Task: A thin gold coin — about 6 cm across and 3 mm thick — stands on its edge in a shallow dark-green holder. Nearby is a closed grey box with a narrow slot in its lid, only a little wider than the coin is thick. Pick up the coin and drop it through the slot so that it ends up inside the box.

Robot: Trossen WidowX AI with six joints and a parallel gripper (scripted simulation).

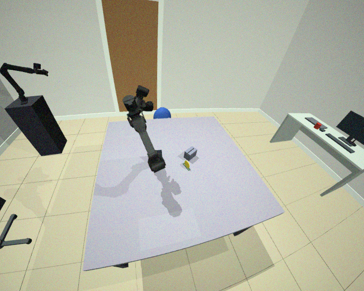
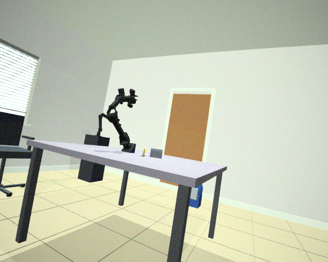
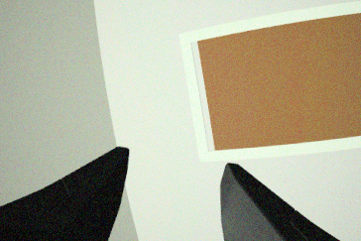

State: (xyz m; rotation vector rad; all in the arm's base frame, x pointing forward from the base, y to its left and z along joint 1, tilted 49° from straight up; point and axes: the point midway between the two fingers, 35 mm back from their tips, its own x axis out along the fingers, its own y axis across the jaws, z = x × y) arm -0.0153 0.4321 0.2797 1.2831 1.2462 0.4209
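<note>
Right now the gold coin is 53 cm below my gripper tip, 29 cm ahead of it and 21 cm to the right of it.
</note>
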